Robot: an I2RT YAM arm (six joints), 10 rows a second.
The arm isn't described. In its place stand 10 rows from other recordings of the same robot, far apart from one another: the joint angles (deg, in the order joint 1, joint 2, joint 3, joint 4, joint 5, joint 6), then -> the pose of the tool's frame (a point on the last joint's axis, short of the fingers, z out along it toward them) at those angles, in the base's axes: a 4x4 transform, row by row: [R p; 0 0 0 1], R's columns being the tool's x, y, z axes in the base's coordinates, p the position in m.
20.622 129.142 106.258 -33.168 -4.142 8.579 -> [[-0.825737, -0.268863, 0.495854, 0.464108], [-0.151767, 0.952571, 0.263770, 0.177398], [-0.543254, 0.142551, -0.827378, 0.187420], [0, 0, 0, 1]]
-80.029 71.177 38.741 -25.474 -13.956 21.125 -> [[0.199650, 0.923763, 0.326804, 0.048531], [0.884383, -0.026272, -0.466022, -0.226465], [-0.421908, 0.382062, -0.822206, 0.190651], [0, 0, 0, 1]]
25.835 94.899 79.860 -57.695 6.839 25.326 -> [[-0.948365, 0.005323, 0.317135, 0.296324], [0.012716, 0.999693, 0.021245, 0.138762], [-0.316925, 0.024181, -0.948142, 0.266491], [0, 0, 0, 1]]
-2.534 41.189 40.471 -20.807 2.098 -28.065 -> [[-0.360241, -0.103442, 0.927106, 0.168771], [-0.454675, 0.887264, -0.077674, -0.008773], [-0.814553, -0.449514, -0.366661, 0.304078], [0, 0, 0, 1]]
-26.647 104.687 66.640 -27.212 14.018 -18.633 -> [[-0.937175, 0.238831, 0.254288, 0.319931], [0.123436, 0.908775, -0.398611, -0.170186], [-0.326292, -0.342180, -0.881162, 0.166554], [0, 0, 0, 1]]
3.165 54.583 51.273 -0.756 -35.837 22.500 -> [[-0.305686, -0.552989, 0.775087, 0.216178], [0.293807, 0.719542, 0.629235, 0.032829], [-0.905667, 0.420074, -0.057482, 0.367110], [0, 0, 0, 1]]
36.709 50.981 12.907 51.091 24.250 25.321 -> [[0.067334, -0.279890, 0.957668, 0.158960], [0.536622, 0.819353, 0.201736, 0.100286], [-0.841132, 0.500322, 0.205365, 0.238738], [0, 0, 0, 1]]
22.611 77.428 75.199 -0.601 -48.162 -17.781 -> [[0.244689, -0.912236, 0.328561, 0.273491], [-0.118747, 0.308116, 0.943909, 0.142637], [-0.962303, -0.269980, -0.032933, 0.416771], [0, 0, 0, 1]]
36.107 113.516 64.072 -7.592 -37.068 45.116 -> [[-0.999248, -0.038516, -0.004441, 0.299163], [-0.029082, 0.668848, 0.742830, 0.244770], [-0.025640, 0.742400, -0.669466, 0.122524], [0, 0, 0, 1]]
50.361 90.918 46.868 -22.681 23.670 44.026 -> [[-0.841242, -0.027073, 0.539981, 0.192279], [-0.017721, 0.999590, 0.022510, 0.209701], [-0.540369, 0.009367, -0.841376, 0.152314], [0, 0, 0, 1]]
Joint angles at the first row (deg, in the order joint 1, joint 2, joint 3, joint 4, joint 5, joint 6):
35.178 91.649 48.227 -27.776 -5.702 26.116
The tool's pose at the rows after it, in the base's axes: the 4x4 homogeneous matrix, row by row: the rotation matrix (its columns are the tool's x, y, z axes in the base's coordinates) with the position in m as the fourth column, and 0 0 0 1 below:
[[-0.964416, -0.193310, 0.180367, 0.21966], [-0.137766, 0.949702, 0.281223, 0.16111], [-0.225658, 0.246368, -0.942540, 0.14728], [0, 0, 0, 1]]
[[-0.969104, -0.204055, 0.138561, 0.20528], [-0.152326, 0.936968, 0.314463, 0.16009], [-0.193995, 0.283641, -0.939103, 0.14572], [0, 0, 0, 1]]
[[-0.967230, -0.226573, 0.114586, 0.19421], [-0.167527, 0.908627, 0.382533, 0.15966], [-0.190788, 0.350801, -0.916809, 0.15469], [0, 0, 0, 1]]
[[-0.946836, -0.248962, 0.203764, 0.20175], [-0.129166, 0.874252, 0.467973, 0.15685], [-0.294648, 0.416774, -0.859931, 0.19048], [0, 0, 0, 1]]
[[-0.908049, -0.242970, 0.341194, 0.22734], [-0.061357, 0.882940, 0.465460, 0.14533], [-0.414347, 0.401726, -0.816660, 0.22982], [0, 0, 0, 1]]
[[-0.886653, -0.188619, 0.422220, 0.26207], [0.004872, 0.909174, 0.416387, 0.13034], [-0.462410, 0.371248, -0.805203, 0.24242], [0, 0, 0, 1]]
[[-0.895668, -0.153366, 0.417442, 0.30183], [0.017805, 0.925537, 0.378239, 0.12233], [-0.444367, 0.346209, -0.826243, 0.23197], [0, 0, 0, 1]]
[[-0.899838, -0.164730, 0.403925, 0.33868], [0.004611, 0.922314, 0.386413, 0.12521], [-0.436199, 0.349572, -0.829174, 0.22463], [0, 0, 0, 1]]
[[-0.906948, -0.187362, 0.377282, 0.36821], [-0.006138, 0.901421, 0.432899, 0.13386], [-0.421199, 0.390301, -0.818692, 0.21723], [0, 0, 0, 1]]
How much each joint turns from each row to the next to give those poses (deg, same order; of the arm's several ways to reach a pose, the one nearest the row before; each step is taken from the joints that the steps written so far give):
0.143 -1.662 -2.066 -0.206 -1.489 0.545
1.298 -2.242 -2.573 -0.212 -2.582 0.889
0.909 -3.685 -1.433 -0.443 -3.734 0.440
-1.745 -5.243 3.091 -0.751 -1.592 -0.286
-4.889 -1.231 7.047 -2.249 2.141 -2.592
-5.833 4.127 5.875 -0.055 1.518 -2.301
-4.286 8.460 5.966 0.136 -0.424 -2.835
-1.809 8.247 7.374 -0.058 -1.678 -2.199
-0.504 7.029 6.826 -0.115 -3.384 -0.671

